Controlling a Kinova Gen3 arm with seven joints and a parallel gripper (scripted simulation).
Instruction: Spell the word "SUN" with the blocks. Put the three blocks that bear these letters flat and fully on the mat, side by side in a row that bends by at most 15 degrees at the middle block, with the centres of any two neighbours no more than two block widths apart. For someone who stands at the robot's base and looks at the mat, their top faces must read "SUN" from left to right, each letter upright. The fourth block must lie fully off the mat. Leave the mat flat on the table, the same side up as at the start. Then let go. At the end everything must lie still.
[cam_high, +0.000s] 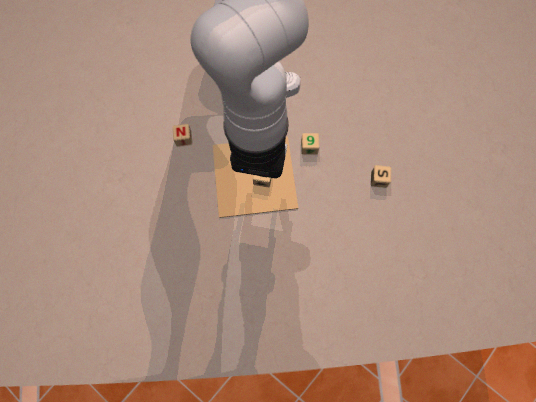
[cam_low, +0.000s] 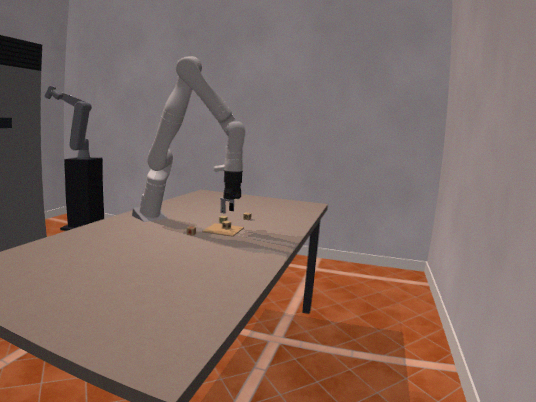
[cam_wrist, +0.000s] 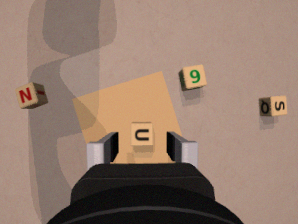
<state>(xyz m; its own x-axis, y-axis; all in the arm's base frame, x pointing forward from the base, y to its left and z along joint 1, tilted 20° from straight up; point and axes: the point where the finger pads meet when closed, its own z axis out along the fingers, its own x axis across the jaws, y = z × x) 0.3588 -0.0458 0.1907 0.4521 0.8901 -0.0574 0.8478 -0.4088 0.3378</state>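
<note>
Right now the U block is 80 mm below my hand. The rest, counted from my hand: mat 10 mm behind, 10 mm to the right, 90 mm below; then N block 120 mm behind, 120 mm to the right, 80 mm below; then green 9 block 40 mm behind, 100 mm to the left, 80 mm below.
</note>
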